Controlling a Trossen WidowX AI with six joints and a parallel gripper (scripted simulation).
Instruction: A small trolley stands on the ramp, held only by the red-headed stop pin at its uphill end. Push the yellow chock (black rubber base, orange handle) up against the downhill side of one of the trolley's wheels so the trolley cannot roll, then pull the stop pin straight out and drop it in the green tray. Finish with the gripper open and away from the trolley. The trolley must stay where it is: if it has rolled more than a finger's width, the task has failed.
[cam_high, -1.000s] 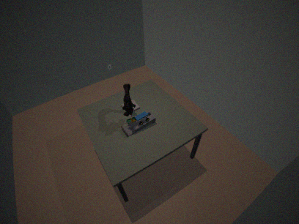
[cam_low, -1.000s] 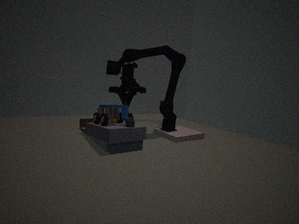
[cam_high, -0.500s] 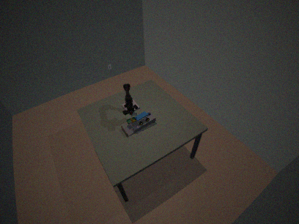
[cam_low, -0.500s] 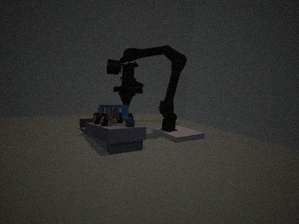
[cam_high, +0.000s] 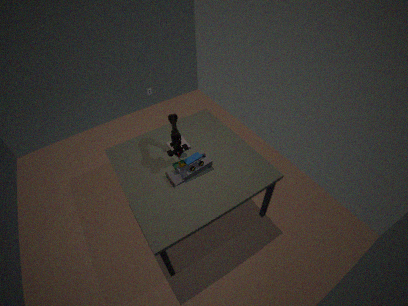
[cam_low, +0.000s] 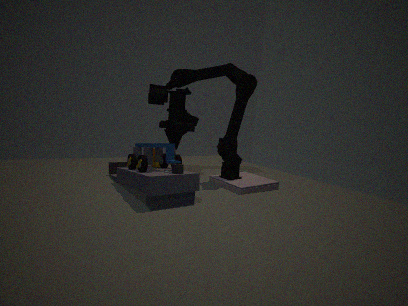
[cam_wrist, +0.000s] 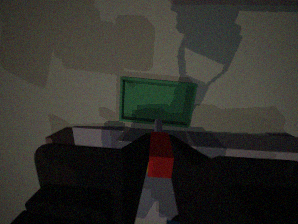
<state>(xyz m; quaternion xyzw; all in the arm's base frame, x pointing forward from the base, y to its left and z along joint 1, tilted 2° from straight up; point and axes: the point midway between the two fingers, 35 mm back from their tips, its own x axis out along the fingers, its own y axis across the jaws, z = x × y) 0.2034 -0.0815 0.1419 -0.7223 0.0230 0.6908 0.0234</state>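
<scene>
Right now my gripper tip is 130 mm above the green tray and 10 mm past it. From my gripper tip the other things lie so: yellow chock 60 mm ahead, 40 mm below; then red-headed stop pin right at my gripper tip; then blue trolley 110 mm ahead, 90 mm to the left, 10 mm below.
</scene>
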